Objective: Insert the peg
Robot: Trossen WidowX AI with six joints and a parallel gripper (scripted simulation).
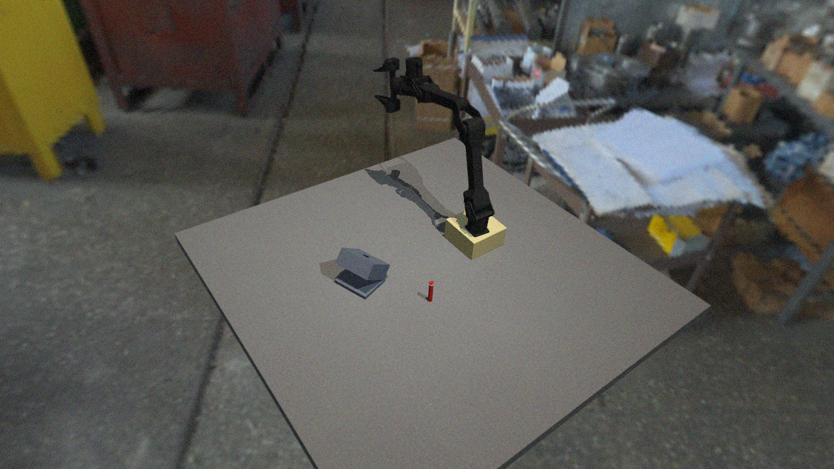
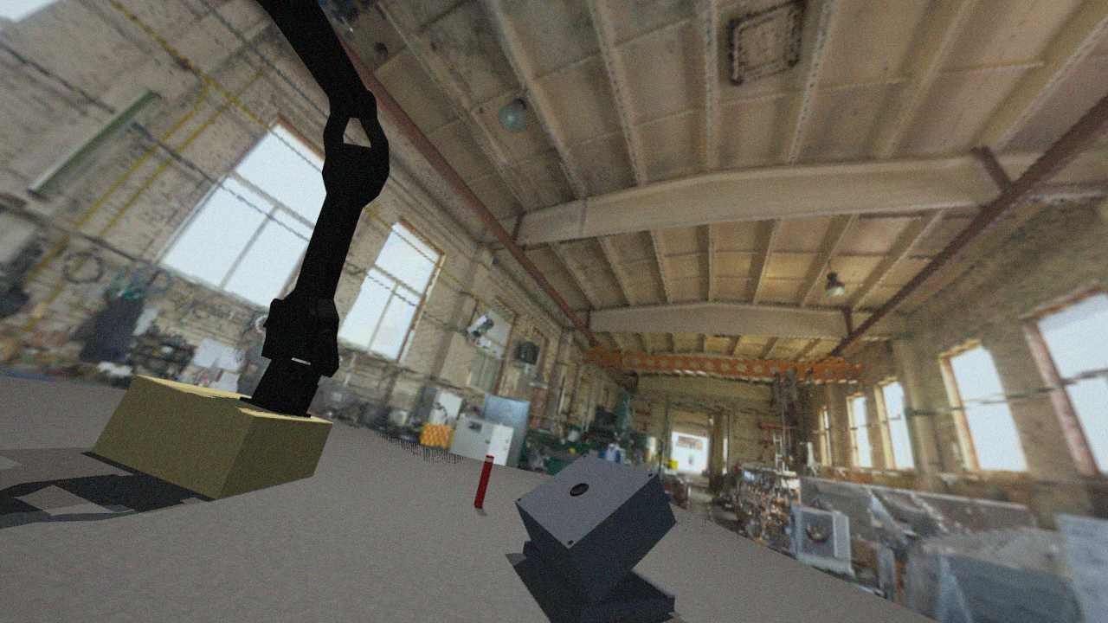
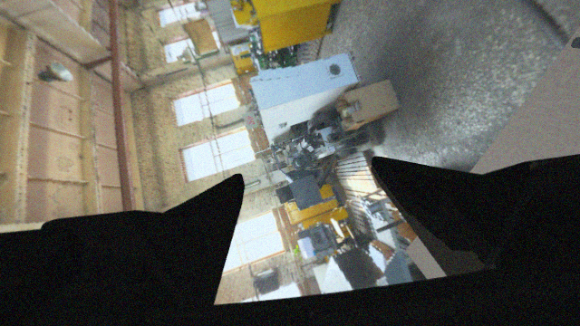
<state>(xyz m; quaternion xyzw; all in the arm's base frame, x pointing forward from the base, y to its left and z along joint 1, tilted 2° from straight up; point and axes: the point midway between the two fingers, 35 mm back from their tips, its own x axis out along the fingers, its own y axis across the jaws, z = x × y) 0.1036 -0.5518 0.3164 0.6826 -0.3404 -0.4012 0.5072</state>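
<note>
My gripper tip is 73 cm to the right of the round red peg, 35 cm above it and 16 cm short of it. Also, from my gripper tip: grey foot plate (55 cm to the left, 40 cm below, 32 cm ahead); grey sloped panel (54 cm to the left, 34 cm below, 31 cm ahead).
</note>
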